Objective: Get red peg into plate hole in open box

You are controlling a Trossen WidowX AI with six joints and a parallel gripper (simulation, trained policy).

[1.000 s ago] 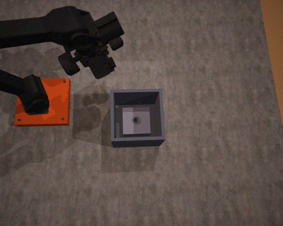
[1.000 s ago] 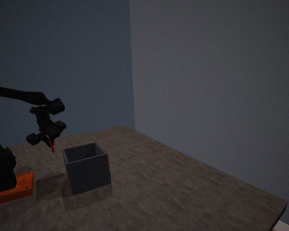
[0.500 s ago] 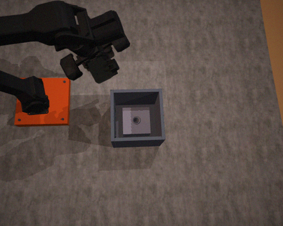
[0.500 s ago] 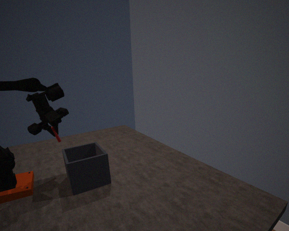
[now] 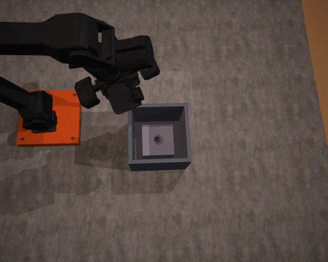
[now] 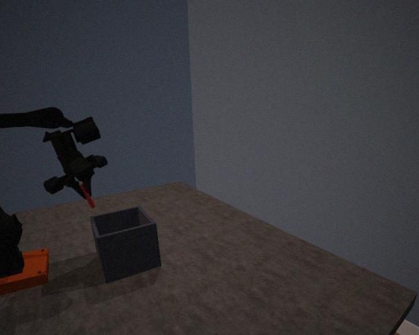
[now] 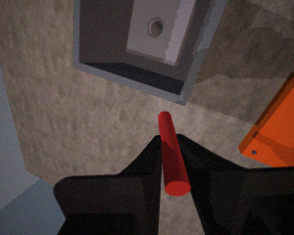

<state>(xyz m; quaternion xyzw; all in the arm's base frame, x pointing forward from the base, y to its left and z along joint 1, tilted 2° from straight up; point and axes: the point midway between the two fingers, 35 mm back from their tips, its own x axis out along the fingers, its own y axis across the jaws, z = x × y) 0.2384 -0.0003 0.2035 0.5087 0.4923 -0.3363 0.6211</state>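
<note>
Now: gripper tip 150 mm above the plate, 100 mm to the left of it and 70 mm short of it. The rest, counted from my gripper tip: red peg: 10 mm above.
</note>
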